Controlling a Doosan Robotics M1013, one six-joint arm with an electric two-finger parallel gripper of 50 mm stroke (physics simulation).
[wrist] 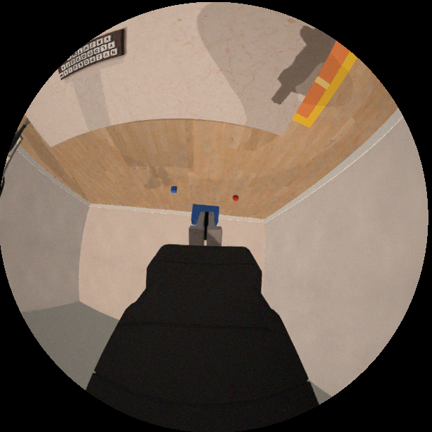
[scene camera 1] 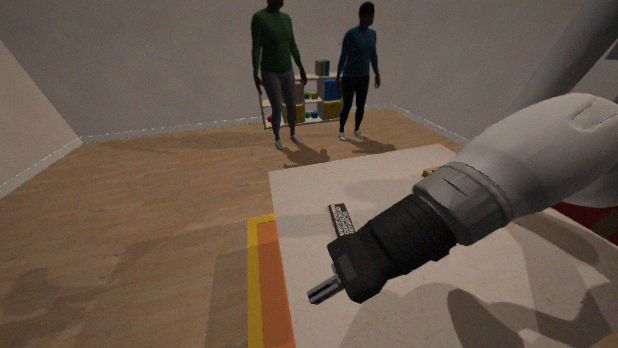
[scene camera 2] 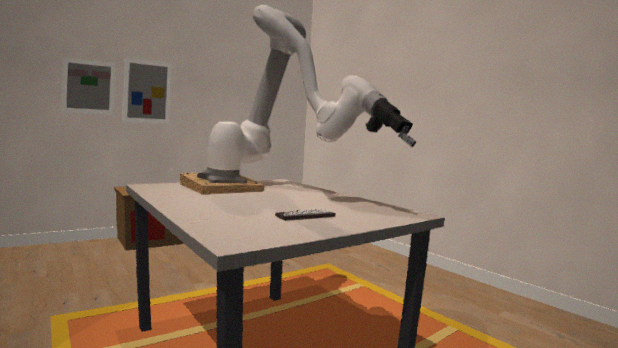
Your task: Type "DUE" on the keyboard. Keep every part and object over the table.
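Where they show: gripper, fingertip midpoint: (scene camera 1: 311,298) (scene camera 2: 413,144); arm's base, origin of the base link: (scene camera 2: 222,179).
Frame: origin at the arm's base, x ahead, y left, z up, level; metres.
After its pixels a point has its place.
Note:
The dark keyboard (scene camera 1: 341,219) {x 0.635, y 0.059, z -0.026 m} (scene camera 2: 305,214) {x 0.658, y 0.056, z -0.030 m} (wrist: 95,54) with white lettered keys lies flat on the pale table (scene camera 1: 305,195) {x 0.744, y -0.116, z -0.044 m} (scene camera 2: 210,220) {x 0.589, y -0.249, z -0.043 m} (wrist: 165,90). In the wrist view it is at the upper left, cut by the round image edge; single letters are too small to read surely. In the first scene view the gripper body hides its near end. My gripper (scene camera 1: 311,298) {x 0.811, y 0.385, z 0.225 m} (scene camera 2: 413,143) {x 0.811, y 0.385, z 0.225 m} (wrist: 206,220) is shut and empty, its fingers together. It is tilted, high above the table's level near an edge, well apart from the keyboard.
The arm's wooden base block (scene camera 2: 220,186) {x 0.136, y -0.058, z -0.012 m} stands on the table. An orange mat with a yellow border (scene camera 1: 254,280) (scene camera 2: 165,320) (wrist: 316,100) lies on the floor. Two people (scene camera 1: 276,45) (scene camera 1: 359,55) stand beyond the table near a shelf unit. A blue object (wrist: 205,207) shows beyond the fingertips.

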